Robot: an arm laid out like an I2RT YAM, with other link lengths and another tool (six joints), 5 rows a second.
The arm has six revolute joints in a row. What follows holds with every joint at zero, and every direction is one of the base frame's. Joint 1 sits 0.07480 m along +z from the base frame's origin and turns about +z. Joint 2 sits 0.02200 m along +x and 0.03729 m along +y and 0.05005 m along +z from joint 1 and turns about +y. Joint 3 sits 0.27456 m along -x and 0.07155 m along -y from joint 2 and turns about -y. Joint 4 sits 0.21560 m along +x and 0.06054 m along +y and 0.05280 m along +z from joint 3 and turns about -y. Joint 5 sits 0.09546 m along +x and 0.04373 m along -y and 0.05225 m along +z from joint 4 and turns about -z. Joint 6 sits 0.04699 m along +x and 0.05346 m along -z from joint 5 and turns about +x. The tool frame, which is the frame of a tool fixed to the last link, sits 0.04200 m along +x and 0.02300 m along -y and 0.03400 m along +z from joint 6; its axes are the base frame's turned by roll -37.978, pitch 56.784 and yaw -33.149 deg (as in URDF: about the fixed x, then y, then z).
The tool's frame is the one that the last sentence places.
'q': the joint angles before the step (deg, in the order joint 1, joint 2, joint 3, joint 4, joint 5, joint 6). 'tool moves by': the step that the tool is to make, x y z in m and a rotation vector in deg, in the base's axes. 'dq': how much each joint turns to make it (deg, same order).
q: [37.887, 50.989, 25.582, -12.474, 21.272, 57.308]
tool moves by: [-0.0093, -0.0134, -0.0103, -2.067, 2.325, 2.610]
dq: [-3.263, -4.067, -2.124, -3.693, -4.398, -4.129]
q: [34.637, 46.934, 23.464, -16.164, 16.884, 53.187]
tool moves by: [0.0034, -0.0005, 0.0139, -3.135, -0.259, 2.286]
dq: [-1.150, 0.001, 3.324, -3.594, -0.887, -4.489]
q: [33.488, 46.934, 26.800, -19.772, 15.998, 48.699]
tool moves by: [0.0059, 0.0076, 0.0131, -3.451, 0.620, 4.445]
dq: [0.093, 1.848, 4.036, -3.324, -1.667, -4.924]
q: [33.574, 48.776, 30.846, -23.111, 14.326, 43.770]
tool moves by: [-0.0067, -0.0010, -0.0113, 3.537, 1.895, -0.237]
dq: [-0.016, -1.581, -2.114, 0.177, -2.467, 3.234]
